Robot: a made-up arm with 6 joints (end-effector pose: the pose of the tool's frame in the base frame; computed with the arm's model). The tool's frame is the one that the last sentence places. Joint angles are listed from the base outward.
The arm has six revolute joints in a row. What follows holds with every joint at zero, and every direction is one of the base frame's. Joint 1 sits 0.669 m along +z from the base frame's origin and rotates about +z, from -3.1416 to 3.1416 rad. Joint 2 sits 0.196 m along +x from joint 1 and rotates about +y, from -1.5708 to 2.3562 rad. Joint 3 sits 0.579 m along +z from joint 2 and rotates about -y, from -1.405 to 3.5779 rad. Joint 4 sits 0.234 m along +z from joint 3 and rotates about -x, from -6.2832 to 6.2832 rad. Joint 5 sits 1.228 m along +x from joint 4 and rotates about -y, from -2.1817 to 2.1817 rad. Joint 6 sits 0.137 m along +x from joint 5 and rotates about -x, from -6.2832 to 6.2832 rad. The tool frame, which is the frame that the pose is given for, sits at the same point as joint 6; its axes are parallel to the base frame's.
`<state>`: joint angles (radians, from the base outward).
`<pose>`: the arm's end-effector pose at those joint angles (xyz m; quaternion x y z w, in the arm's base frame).
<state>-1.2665 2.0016 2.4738 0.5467 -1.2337 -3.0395</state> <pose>0.4752 -1.7373 1.1164 -0.6030 0.6719 0.4284 0.0379</pose>
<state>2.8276 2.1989 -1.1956 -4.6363 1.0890 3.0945</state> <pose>0.5734 -0.3135 0.4343 -0.5114 0.3494 -0.5559 0.5544</pose>
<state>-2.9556 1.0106 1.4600 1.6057 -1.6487 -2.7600</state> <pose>-1.6755 -0.1764 1.7206 0.4897 0.5429 0.5055 0.4582</pose>
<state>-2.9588 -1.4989 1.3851 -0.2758 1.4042 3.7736</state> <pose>1.6489 0.3422 0.6772 -0.2135 0.4615 0.3372 0.7923</pose>
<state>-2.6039 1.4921 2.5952 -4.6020 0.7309 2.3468</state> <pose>-0.9609 -0.6788 2.0026 0.2496 -0.6132 -0.3556 0.6597</pose>
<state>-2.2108 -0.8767 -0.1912 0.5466 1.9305 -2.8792</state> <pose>-0.2133 -0.3981 2.0522 0.1291 -0.1805 0.1994 0.9544</pose>
